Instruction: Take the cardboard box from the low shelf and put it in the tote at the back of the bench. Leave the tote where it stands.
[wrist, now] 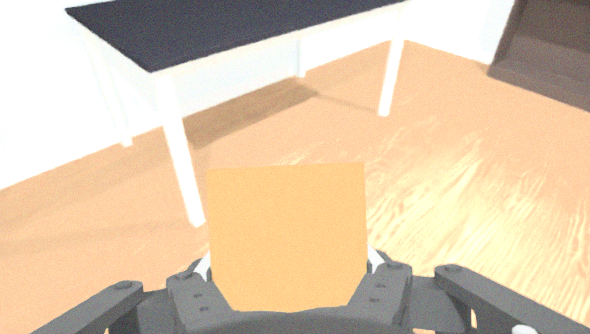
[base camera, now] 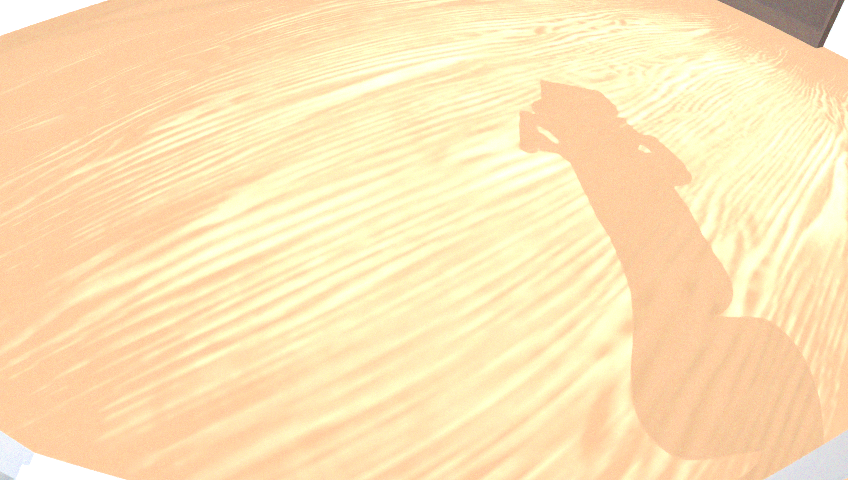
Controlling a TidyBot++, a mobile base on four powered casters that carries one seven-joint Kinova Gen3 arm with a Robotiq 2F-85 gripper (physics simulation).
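Places are measured from the arm's base along level axes (x ahead, y left, z up), in metres.
Where they show: gripper, fingertip midpoint: (wrist: 289,263).
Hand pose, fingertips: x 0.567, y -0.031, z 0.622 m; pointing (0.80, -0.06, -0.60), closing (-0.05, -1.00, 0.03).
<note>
After its pixels a point has its place.
The cardboard box (wrist: 287,230) {y -0.029, x 0.555, z 0.661 m}, a plain orange-tan block, is between the two fingers in the wrist view. My gripper (wrist: 289,263) {y -0.031, x 0.567, z 0.622 m} is shut on it, with a finger pad against each side. The box is held up above the floor. A bench (wrist: 240,27) {y 0.051, x 1.800, z 0.365 m} with a dark top and white legs stands beyond the box, at the upper left of the wrist view. The tote and the low shelf cannot be made out in these views. The gripper itself does not show in the base camera view, but the arm's shadow lies on the floor there.
A dark brown piece of furniture (wrist: 555,65) {y -2.350, x 2.775, z -0.235 m} (base camera: 785,17) {y -2.220, x 2.502, z -0.307 m} stands at the upper right in both views. White walls are behind the bench. The bench's near leg (wrist: 182,175) {y 0.307, x 1.492, z -0.095 m} comes down to the wood floor (wrist: 75,270) {y 0.761, x 1.299, z -0.397 m} (base camera: 297,267) {y 0.105, x 0.425, z -0.397 m} just left of the box in the wrist view.
</note>
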